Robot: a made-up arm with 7 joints.
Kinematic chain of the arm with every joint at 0, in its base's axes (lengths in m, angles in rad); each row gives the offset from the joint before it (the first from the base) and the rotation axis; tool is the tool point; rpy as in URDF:
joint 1: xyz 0 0 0.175 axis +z
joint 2: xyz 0 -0.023 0.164 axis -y
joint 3: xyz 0 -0.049 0.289 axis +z
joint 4: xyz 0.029 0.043 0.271 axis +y
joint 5: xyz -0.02 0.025 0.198 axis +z
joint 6: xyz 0 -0.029 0.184 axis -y
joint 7: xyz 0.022 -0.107 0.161 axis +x
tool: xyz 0 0 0 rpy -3.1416 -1.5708 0
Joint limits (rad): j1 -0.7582..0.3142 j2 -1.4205..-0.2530 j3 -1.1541..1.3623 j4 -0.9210..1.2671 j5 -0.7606..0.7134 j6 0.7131..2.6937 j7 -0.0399..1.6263
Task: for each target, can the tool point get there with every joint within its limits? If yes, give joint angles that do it. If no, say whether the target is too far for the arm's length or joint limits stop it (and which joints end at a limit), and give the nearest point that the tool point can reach.
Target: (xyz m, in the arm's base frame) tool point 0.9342 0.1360 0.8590
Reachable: yes | joints 0.1808 -0.9500 0.3245 0.5749 -0.4210 1.0320 0.5600
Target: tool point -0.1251 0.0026 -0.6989
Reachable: no: joint limits stop it (at a limit: joint 1, joint 2, joint 4, joint 5, joint 6) | nearest point 0.5159 -0.5965 -0.0804 | short by 1.073 m
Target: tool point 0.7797 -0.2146 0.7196
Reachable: yes | joints -0.2641 -1.0040 0.7101 0.8776 -0.3068 2.3337 1.2360
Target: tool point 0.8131 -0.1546 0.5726
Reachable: yes | joints -0.2524 -1.1680 1.1205 0.9631 -0.1840 2.4330 0.6789
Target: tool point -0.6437 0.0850 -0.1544
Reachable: no: joint limits stop it (at a limit: joint 1, joint 2, joint 4, joint 5) | nearest point -0.2677 -0.1283 0.9516 | short by 1.187 m
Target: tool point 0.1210 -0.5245 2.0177
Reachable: no: too far | nearest point 0.1164 -0.3484 1.3902 | short by 0.652 m
